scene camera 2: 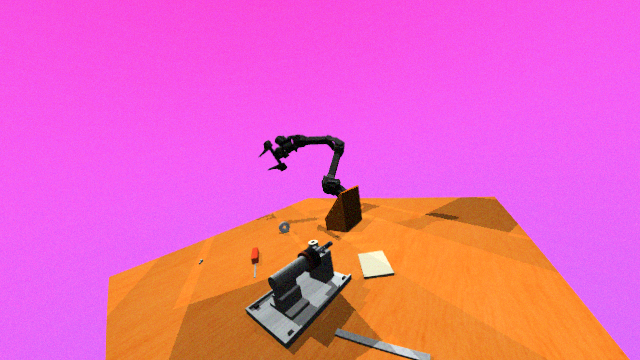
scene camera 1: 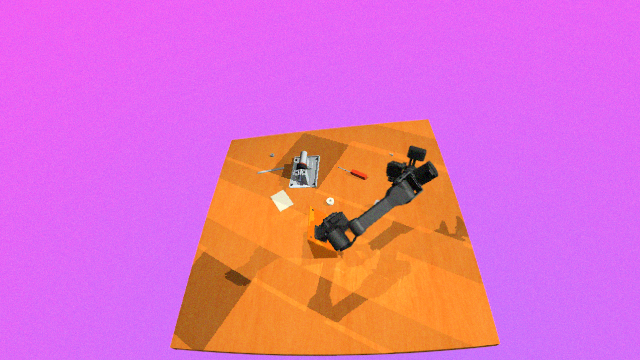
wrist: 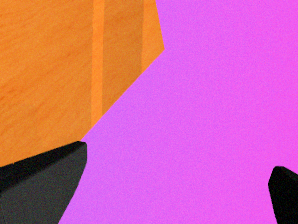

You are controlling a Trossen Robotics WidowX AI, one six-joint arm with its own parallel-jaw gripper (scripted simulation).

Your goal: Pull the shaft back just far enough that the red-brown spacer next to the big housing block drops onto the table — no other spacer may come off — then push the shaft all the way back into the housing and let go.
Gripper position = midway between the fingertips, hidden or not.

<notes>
My gripper (wrist: pixel 180 165) is open and holds nothing. I also see a cream card (scene camera 2: pixel 374 264) and a big housing block (scene camera 2: pixel 297 298).
The big housing block also shows in scene camera 1 (scene camera 1: pixel 309 176). The wrist view misses the cream card: it is out of frame.
</notes>
